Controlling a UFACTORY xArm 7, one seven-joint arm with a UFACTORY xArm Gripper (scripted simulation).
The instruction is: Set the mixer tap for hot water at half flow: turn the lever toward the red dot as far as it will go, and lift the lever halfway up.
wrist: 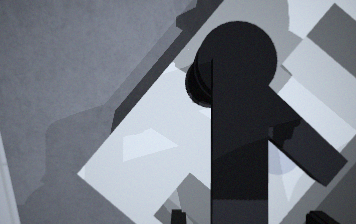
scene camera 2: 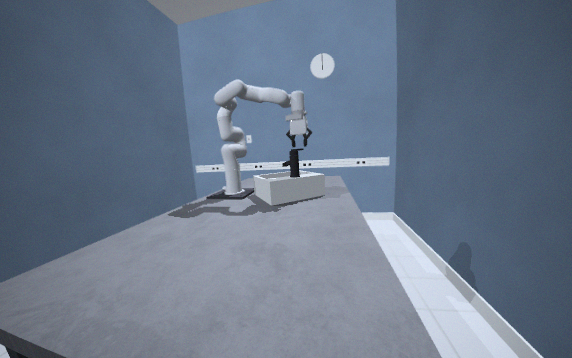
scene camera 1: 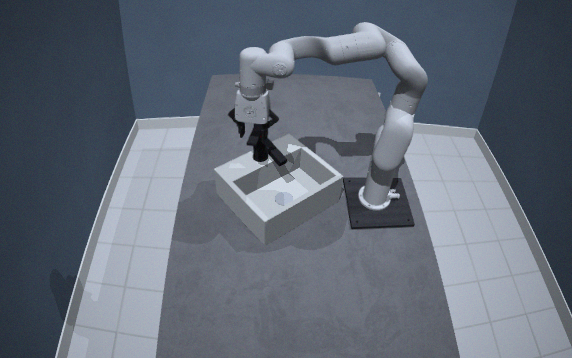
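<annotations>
White sink: (wrist: pixel 159 157) and (scene camera 2: pixel 309 174), same spot.
</annotations>
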